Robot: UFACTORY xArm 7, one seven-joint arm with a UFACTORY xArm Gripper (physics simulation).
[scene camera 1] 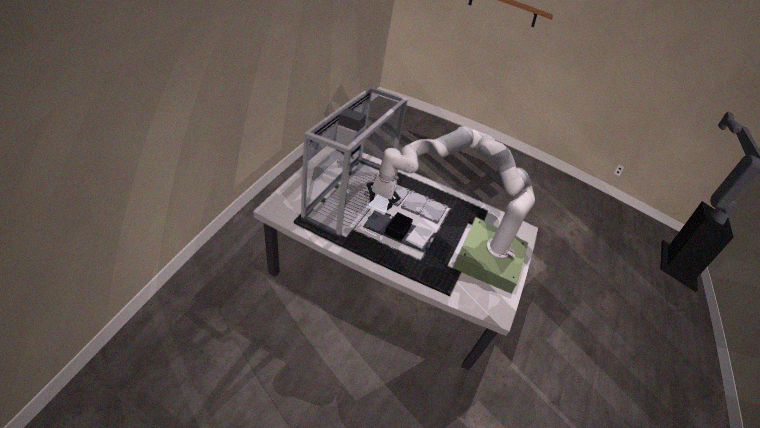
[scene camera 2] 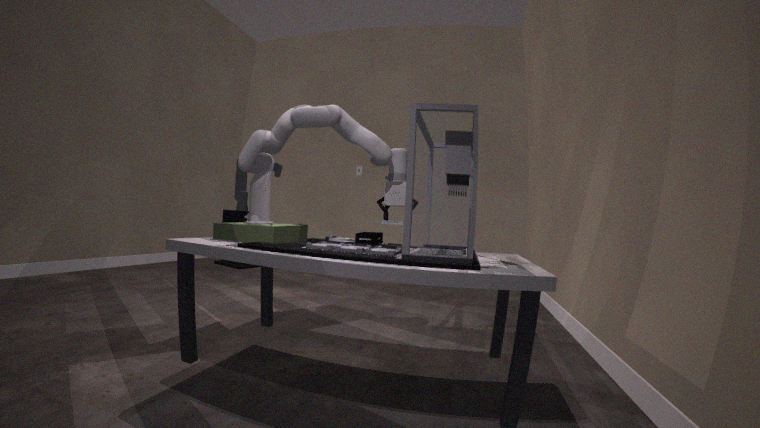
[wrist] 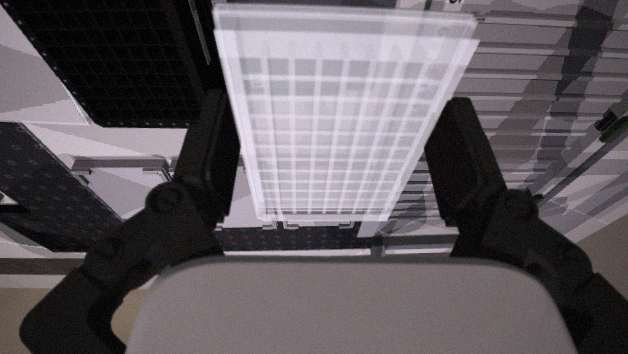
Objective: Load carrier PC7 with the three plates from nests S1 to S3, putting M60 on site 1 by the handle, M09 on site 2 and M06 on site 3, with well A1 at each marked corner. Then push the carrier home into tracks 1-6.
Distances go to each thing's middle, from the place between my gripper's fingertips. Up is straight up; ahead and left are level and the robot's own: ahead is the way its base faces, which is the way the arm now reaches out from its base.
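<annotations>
There is the glass enclosure (wrist: 580, 207), 22 cm ahead of my hand, 7 cm to the right of it and 13 cm above it. As for the well plate (wrist: 126, 71), my gripper is 11 cm past it and 7 cm above it, and also 2 cm to the left of it.
</annotations>
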